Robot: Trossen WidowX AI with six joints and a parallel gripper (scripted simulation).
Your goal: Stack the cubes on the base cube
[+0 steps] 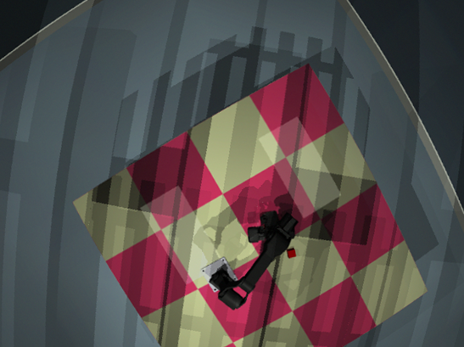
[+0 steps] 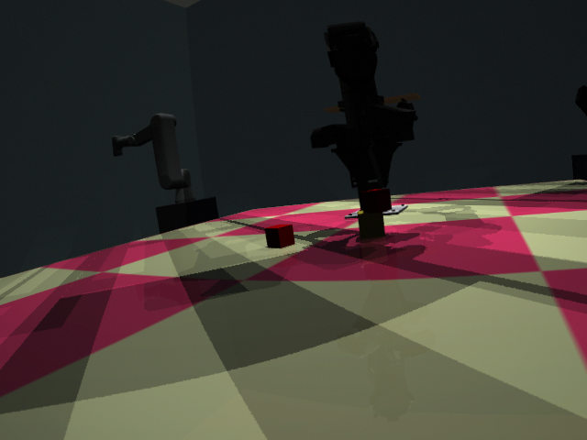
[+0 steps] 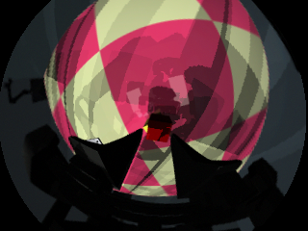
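The yellow base cube is 10 mm behind my gripper tip, 10 mm to the right of it and 50 mm below it.
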